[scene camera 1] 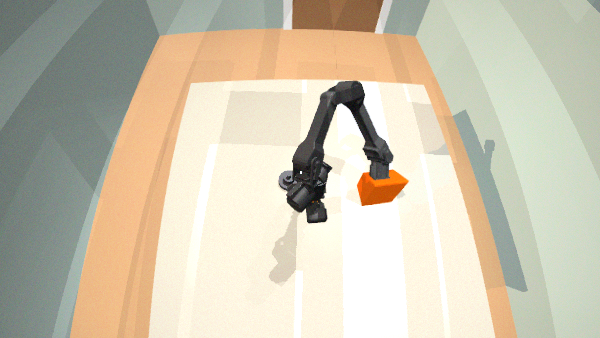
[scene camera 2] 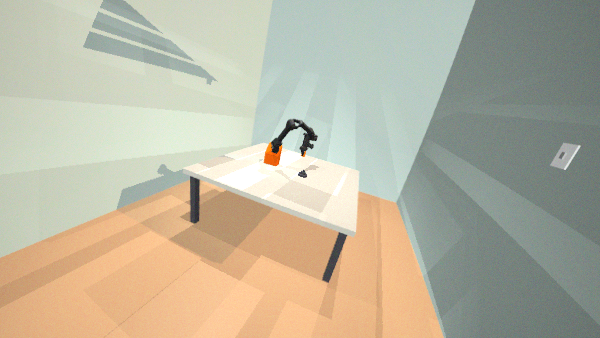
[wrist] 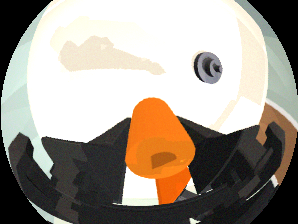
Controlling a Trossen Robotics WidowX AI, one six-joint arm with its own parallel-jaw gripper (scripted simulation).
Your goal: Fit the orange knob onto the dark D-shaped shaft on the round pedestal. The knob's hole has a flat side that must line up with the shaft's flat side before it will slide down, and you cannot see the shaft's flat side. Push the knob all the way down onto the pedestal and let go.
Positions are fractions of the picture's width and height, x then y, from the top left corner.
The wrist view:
my gripper: 0.51, 0.54
orange knob: 0.53, 0.65, held by my gripper
dark pedestal: 0.70, 0.31
